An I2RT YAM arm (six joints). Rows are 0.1 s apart.
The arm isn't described. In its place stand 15 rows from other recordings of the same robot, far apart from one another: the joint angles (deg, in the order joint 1, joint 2, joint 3, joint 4, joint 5, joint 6), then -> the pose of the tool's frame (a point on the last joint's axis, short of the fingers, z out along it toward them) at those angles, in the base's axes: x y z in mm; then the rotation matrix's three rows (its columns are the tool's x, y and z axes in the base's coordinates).
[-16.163 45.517 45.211 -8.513 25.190 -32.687] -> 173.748, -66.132, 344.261; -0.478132, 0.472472, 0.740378; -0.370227, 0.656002, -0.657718; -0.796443, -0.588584, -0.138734
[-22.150 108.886 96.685 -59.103 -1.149 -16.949] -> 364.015, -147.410, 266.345; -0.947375, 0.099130, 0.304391; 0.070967, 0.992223, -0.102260; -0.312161, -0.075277, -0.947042
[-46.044 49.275 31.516 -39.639 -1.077 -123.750] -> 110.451, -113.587, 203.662; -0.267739, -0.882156, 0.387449; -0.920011, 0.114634, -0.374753; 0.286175, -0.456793, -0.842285
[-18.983 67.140 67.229 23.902 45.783 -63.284] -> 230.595, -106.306, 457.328; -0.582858, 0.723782, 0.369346; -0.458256, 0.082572, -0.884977; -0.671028, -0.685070, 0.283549
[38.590 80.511 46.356 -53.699 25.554 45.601] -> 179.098, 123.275, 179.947; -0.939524, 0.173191, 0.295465; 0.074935, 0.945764, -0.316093; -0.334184, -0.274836, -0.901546
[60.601 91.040 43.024 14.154 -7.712 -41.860] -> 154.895, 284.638, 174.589; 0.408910, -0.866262, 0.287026; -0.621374, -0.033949, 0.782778; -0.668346, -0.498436, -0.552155
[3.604 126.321 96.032 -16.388 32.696 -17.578] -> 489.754, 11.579, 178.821; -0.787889, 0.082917, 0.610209; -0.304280, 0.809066, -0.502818; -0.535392, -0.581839, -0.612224
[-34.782 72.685 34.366 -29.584 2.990 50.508] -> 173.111, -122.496, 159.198; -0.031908, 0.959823, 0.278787; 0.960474, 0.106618, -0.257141; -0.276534, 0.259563, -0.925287
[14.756 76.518 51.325 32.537 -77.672 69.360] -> 268.305, 106.635, 330.661; -0.884149, -0.465123, -0.044058; -0.026258, -0.044682, 0.998656; -0.466467, 0.884118, 0.027292
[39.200 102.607 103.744 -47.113 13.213 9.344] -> 312.713, 244.543, 357.856; -0.629744, -0.395197, 0.668762; -0.309639, 0.917271, 0.250477; -0.712423, -0.049339, -0.700013
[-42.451 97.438 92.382 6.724 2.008 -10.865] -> 303.922, -279.706, 416.644; -0.110928, 0.691881, 0.713439; -0.153835, 0.697264, -0.700113; -0.981850, -0.187414, 0.029090
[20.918 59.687 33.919 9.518 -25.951 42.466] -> 214.181, 98.543, 259.269; -0.674515, -0.349830, 0.650114; 0.392095, 0.576385, 0.716967; -0.625533, 0.738512, -0.251613
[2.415 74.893 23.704 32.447 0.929 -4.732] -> 255.084, 10.181, 179.862; -0.317717, -0.053183, 0.946693; -0.095957, 0.995103, 0.023699; -0.943317, -0.083313, -0.321265
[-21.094 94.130 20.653 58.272 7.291 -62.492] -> 251.866, -101.999, 130.328; -0.530992, 0.000622, 0.847376; -0.738133, 0.490802, -0.462897; -0.416182, -0.871271, -0.260153
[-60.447 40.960 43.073 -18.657 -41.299 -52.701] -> 99.272, -127.447, 326.867; -0.356754, 0.095208, 0.929334; -0.582463, 0.755092, -0.300954; -0.730386, -0.648670, -0.213927
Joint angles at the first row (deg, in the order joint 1, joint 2, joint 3, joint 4, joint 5, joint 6):
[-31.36 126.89 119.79 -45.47 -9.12 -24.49]
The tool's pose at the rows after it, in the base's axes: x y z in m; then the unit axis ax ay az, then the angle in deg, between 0 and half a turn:
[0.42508 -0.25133 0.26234 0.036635 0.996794 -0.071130 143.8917]
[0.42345 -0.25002 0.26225 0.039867 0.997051 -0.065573 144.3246]
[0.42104 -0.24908 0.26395 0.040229 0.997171 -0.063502 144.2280]
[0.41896 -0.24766 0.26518 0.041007 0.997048 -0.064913 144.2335]
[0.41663 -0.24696 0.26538 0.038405 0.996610 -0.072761 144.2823]
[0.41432 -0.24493 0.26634 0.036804 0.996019 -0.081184 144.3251]
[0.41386 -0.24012 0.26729 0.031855 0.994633 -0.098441 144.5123]
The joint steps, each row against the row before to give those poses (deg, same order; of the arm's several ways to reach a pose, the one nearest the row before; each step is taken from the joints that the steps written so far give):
[0.04 0.20 -0.38 -1.07 -0.95 0.64]
[0.02 -0.30 -0.36 -0.58 -0.21 0.39]
[-0.07 -0.68 -0.72 0.02 -0.27 0.06]
[0.03 -0.73 -0.91 0.26 0.18 0.07]
[-0.03 -0.82 -1.33 0.82 0.65 -0.50]
[0.12 -1.00 -1.45 0.83 0.81 -0.29]
[0.60 -1.09 -1.66 1.28 1.86 -0.52]

